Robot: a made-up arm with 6 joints. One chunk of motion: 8 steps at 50 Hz.
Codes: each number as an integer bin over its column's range. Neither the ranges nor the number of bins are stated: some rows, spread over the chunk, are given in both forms.
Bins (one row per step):
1: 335 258 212 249 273 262
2: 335 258 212 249 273 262
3: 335 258 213 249 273 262
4: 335 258 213 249 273 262
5: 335 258 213 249 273 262
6: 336 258 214 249 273 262
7: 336 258 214 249 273 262
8: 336 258 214 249 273 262
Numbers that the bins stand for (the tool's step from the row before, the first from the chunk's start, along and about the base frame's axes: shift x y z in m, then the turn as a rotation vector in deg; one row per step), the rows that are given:
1: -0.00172 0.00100 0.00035 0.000 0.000 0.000
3: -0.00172 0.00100 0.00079 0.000 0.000 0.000
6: -0.00136 0.00100 0.00123 0.000 0.000 0.000
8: -0.00136 0.00100 0.00123 0.000 0.000 0.000
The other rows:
2: -0.00172 0.00100 0.00035 0.000 0.000 0.000
4: -0.00172 0.00100 0.00079 0.000 0.000 0.000
5: -0.00172 0.00100 0.00079 0.000 0.000 0.000
7: -0.00136 0.00100 0.00123 0.000 0.000 0.000

